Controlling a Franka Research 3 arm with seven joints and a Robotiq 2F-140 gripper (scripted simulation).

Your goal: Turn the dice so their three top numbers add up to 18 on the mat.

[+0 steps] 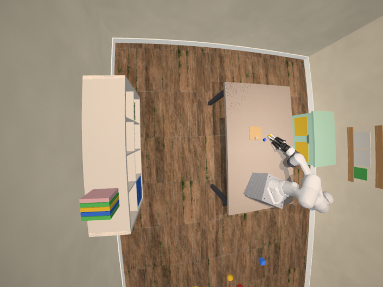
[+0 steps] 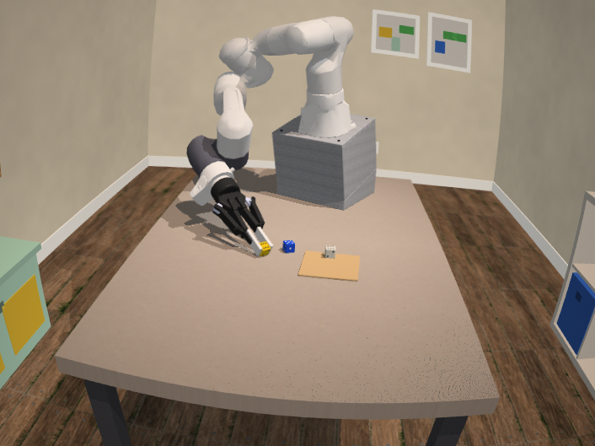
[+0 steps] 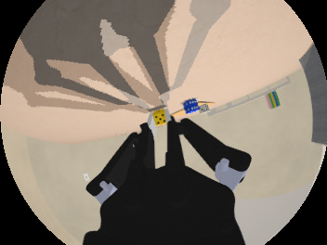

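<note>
Right now the yellow die is 20 mm ahead of my hand, 10 mm to the left of it and 10 mm below it. The rest, counted from my hand: blue die: 10 mm behind, 80 mm to the left, 20 mm below; then white die: 30 mm ahead, 180 mm to the left, 10 mm below; then mat: 80 mm ahead, 170 mm to the left, 30 mm below.
</note>
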